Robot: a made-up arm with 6 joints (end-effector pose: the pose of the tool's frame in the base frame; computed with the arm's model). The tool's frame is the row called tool. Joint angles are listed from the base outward.
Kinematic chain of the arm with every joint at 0, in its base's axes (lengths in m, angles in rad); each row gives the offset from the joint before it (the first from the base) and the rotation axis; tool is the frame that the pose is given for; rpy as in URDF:
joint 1: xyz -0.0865 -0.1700 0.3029 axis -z
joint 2: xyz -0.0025 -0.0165 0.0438 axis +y
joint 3: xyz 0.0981 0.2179 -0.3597 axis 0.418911 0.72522 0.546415
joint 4: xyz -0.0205 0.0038 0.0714 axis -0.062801 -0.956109 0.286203
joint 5: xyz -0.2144 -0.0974 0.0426 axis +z
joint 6: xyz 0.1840 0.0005 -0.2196 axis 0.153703 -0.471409 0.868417
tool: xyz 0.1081 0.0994 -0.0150 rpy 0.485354 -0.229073 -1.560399
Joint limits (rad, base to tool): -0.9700..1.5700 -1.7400..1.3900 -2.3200..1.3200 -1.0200..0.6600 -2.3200..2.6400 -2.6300..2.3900
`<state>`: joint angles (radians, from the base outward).
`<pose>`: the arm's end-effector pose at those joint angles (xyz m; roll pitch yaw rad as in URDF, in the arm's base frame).
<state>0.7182 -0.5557 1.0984 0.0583 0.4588 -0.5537</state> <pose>0.2746 -0.0684 -0.0323 0.1622 -0.0204 -1.5147</pose>
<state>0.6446 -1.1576 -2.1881 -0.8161 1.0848 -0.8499</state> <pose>0.4977 -0.3733 0.5030 1.3742 1.0137 2.7784</pose>
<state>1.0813 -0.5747 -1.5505 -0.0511 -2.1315 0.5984</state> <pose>-0.0070 -0.2985 -0.2810 -0.4122 0.9696 -0.0019</pose>
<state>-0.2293 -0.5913 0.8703 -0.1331 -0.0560 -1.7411</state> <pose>0.2065 -0.0447 -0.1460 -0.4422 -0.9254 -1.8423</pose>
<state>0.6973 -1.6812 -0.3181 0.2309 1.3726 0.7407</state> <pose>0.5902 -0.2936 0.2751 -2.0313 -0.7831 1.9323</pose>
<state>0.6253 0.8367 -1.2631 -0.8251 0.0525 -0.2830</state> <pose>-0.2509 0.1234 -0.1014 0.1144 -0.9341 -3.1188</pose>
